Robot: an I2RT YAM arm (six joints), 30 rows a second.
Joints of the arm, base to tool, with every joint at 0 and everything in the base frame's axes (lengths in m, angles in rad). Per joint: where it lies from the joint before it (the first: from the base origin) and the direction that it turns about. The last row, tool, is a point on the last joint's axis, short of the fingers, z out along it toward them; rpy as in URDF.
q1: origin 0 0 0.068 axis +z
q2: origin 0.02 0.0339 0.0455 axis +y
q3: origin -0.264 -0.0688 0 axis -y
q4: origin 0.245 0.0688 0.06 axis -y
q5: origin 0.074 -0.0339 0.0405 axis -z
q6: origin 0.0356 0 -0.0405 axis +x
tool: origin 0 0 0 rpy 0 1.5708 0
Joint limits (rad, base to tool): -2.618..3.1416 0..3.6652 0..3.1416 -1.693..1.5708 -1.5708..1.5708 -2.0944..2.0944
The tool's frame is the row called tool.
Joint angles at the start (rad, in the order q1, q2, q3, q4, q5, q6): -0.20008 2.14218 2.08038 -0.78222 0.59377 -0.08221
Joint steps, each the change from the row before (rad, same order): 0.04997 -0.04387 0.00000 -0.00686 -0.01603 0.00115; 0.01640 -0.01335 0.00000 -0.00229 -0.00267 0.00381; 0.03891 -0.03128 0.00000 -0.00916 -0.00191 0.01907; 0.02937 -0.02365 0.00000 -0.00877 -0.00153 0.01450; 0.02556 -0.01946 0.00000 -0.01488 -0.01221 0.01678; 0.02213 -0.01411 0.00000 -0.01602 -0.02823 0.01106; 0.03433 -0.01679 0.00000 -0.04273 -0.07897 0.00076
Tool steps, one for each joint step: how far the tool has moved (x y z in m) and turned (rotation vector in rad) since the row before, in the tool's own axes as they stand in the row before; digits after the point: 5 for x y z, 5 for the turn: -0.00701 0.00808 -0.03014 -0.04558 -0.05504 -0.00900; -0.00231 0.00301 -0.00931 -0.01279 -0.01676 -0.00004; -0.00466 0.00689 -0.02189 -0.02710 -0.03542 0.00799; -0.00321 0.00518 -0.01638 -0.02146 -0.02466 0.00544; -0.00177 0.00518 -0.01372 -0.03031 -0.01435 0.00442; -0.00068 0.00590 -0.01070 -0.04420 -0.00718 -0.00290; 0.00188 0.01187 -0.01443 -0.10379 0.00999 -0.03255
